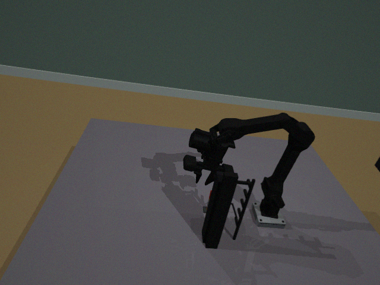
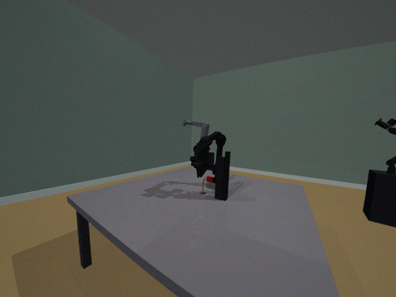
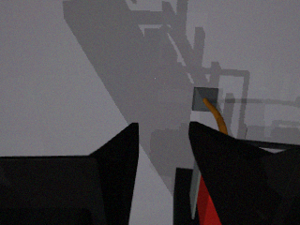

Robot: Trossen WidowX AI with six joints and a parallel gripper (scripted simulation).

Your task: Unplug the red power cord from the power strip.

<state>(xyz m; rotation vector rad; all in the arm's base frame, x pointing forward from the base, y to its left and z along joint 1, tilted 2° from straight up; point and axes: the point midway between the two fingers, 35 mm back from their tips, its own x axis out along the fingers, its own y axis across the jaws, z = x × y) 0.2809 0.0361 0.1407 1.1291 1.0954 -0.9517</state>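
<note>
The red plug lies 70 mm to the left of my gripper tip and 60 mm behind it. The rest, counted from my gripper tip: grey block 120 mm below, 50 mm behind.
</note>
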